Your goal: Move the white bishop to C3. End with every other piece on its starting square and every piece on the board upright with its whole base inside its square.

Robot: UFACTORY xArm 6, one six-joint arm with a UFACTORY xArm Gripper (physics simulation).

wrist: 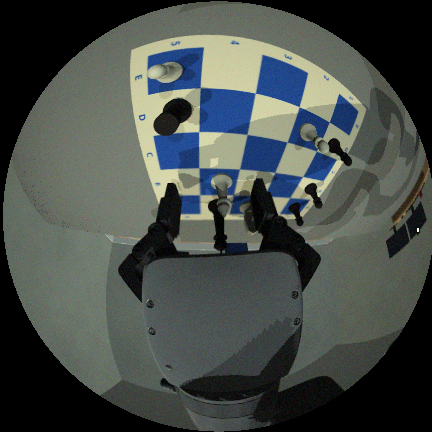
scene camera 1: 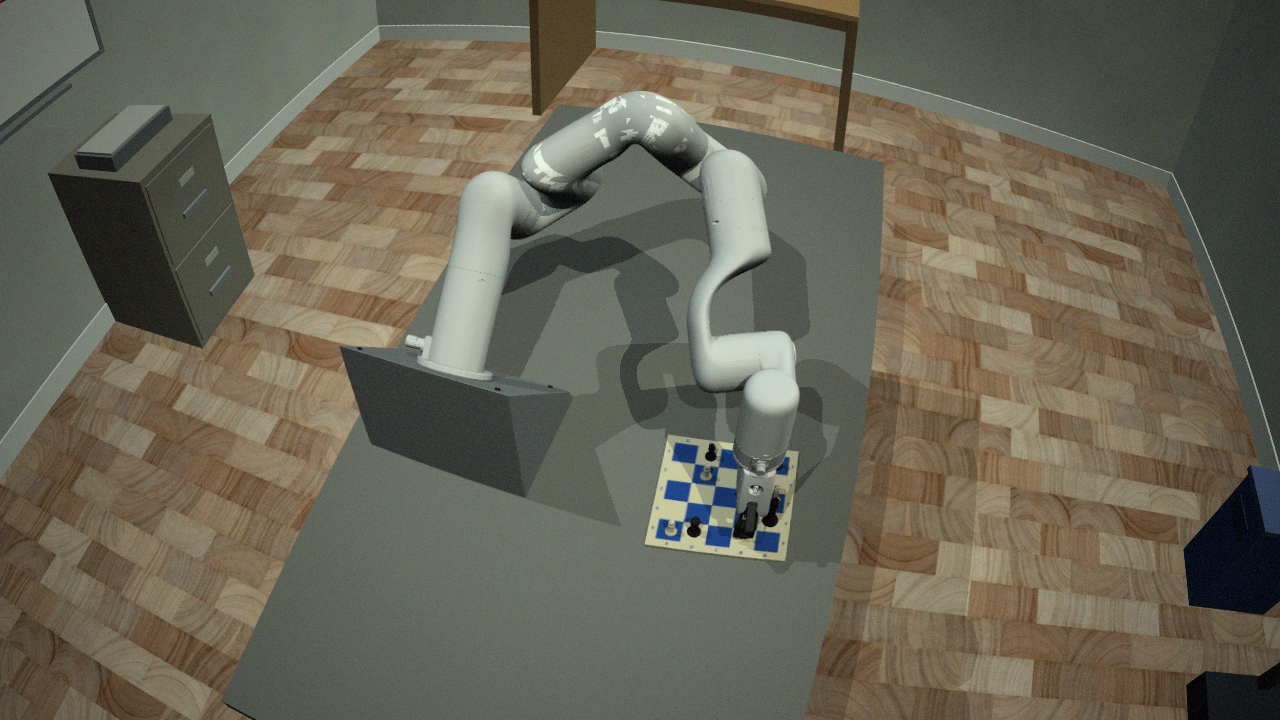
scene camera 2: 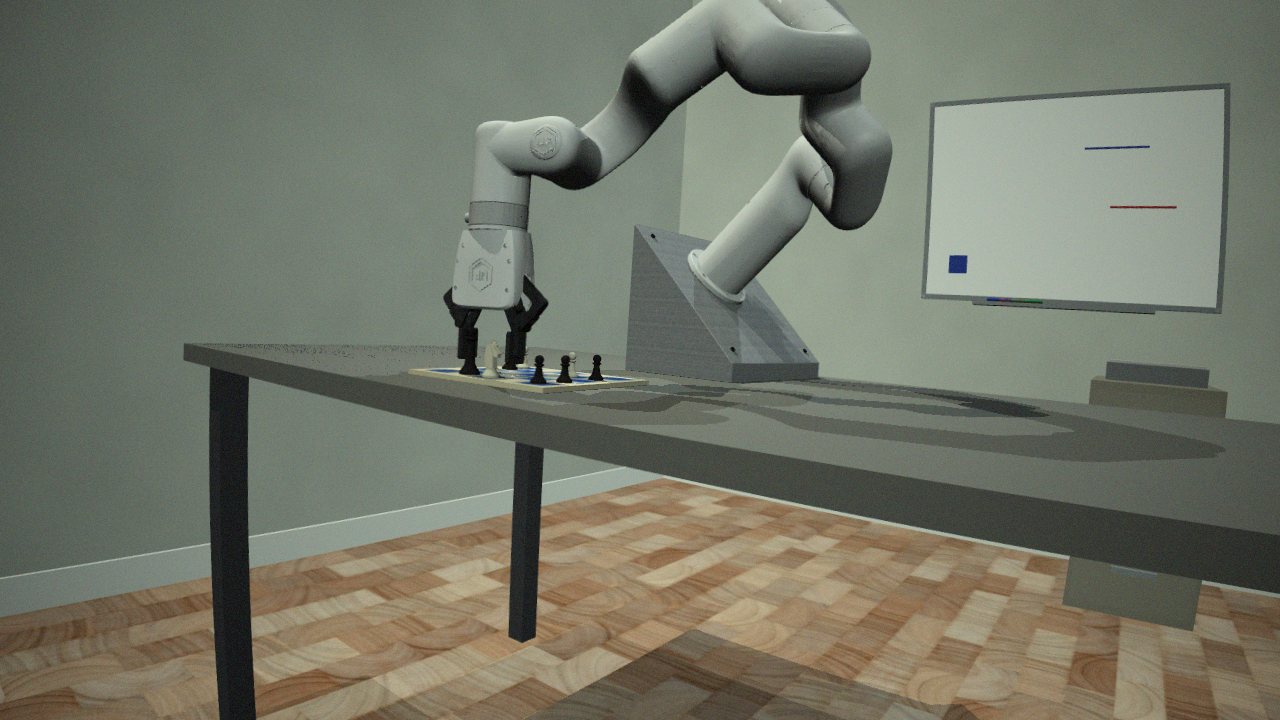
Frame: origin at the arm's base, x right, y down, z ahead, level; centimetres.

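Seen in the pictures: gripper, fingertip midpoint: (wrist: 214, 189) (scene camera 1: 744, 516); arm's base at its link origin: (scene camera 1: 453, 371) (scene camera 2: 715, 278).
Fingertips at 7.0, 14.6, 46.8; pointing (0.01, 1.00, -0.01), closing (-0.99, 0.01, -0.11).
Offsets run from my fingertips to a thing's top centre, as dx, dy, dz. "spot": to the spot under its first point. Level surfaces: height alone.
The white bishop {-0.7, -2.9, +0.2} (wrist: 222, 192) stands upright on blue B4 in the wrist view. My gripper (scene camera 1: 745, 521) (scene camera 2: 491, 349) (wrist: 214, 189) is open and low over the chessboard {-4.1, +1.5, -3.4} (scene camera 1: 707, 549) (wrist: 137, 95), one finger on each side of the bishop, with gaps in the wrist view. The gripper hides the bishop in scene camera 1. Blue C3 {spot: -4.3, +1.4, -3.7} (wrist: 265, 152) holds no piece. The black king {-0.7, -4.9, +4.3} (scene camera 1: 771, 512) (wrist: 219, 227) stands just behind the bishop on A4. The white knight {-4.6, -2.5, +4.3} (scene camera 2: 491, 360) (wrist: 246, 208) is beside the king, on A3, partly covered by the right finger in the wrist view.
A white pawn {+3.9, -1.7, -10.6} (scene camera 1: 671, 528) (wrist: 165, 72) stands on E5 and a black rook {+3.3, -1.9, -7.2} (scene camera 1: 694, 526) (wrist: 172, 117) on D5. Another white pawn {-7.6, -1.7, -7.2} (scene camera 1: 707, 473) (wrist: 312, 136) is on D2. Black pawns {-11.7, -1.7, +4.0} (scene camera 2: 537, 368) {-12.2, -1.7, -0.1} (scene camera 2: 564, 367) {-11.7, -1.7, -7.0} (scene camera 2: 596, 367) stand along the low-numbered side. The grey table {dy +2.1} (scene camera 1: 501, 617) surrounds the board.
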